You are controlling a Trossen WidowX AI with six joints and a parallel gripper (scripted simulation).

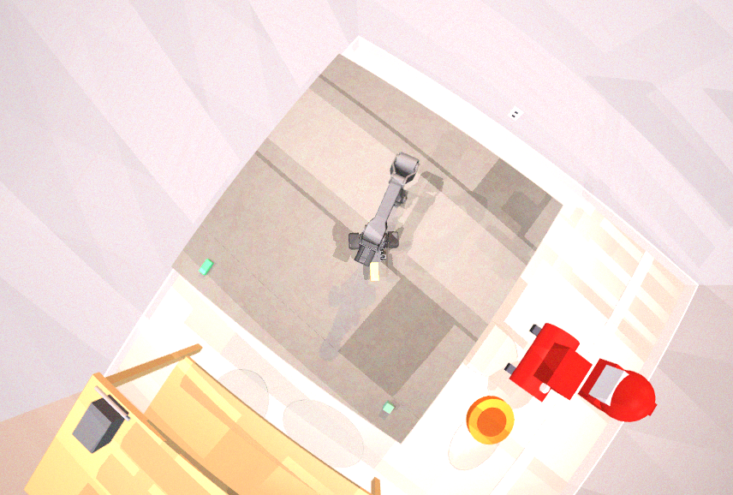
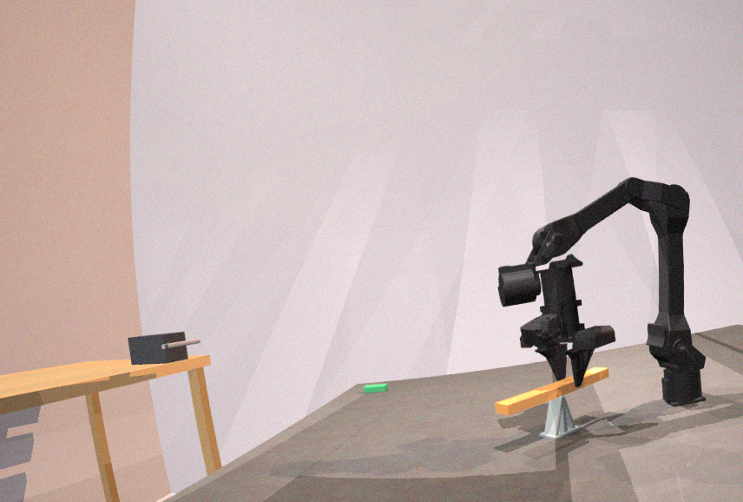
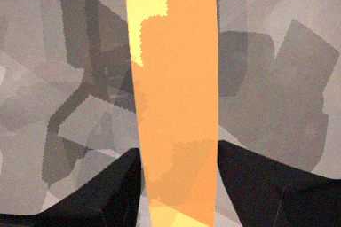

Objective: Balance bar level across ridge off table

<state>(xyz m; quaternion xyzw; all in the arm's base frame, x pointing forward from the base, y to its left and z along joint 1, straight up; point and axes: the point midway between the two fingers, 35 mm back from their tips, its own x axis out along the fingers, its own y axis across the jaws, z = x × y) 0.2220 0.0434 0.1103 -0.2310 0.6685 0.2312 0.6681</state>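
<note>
Now: gripper tip 30 mm short of the orange bar and 20 mm to the right of it.
</note>
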